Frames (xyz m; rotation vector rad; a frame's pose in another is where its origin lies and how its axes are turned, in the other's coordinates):
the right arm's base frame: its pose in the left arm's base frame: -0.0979 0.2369 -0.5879 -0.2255 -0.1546 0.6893
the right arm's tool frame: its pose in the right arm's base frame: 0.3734 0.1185 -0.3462 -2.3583 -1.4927 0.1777
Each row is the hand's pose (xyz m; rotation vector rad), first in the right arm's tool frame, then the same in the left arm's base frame.
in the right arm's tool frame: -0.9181 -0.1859 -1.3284 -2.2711 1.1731 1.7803
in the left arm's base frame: 0.4193 -0.1944 0.5180 1.3776 -0.7347 2.1904
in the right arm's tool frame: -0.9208 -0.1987 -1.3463 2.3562 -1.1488 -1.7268
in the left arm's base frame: 0.4103 -0.1967 0.5381 1.2910 -0.7152 2.2011
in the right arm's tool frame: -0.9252 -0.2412 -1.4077 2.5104 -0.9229 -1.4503
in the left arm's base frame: 0.3797 -0.1996 0.6063 0.9905 -0.6396 2.1695
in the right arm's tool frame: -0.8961 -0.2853 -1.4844 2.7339 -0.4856 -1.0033
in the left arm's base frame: 0.3421 -0.1680 0.6855 0.5581 -0.4432 2.0093
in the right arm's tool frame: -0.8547 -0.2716 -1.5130 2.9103 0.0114 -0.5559
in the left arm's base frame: 0.3501 -0.1205 0.7056 0.2212 -0.1746 1.7513
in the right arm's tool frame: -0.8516 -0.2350 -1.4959 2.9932 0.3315 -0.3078
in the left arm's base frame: 0.3820 -0.1129 0.6819 0.0857 0.0074 1.5619
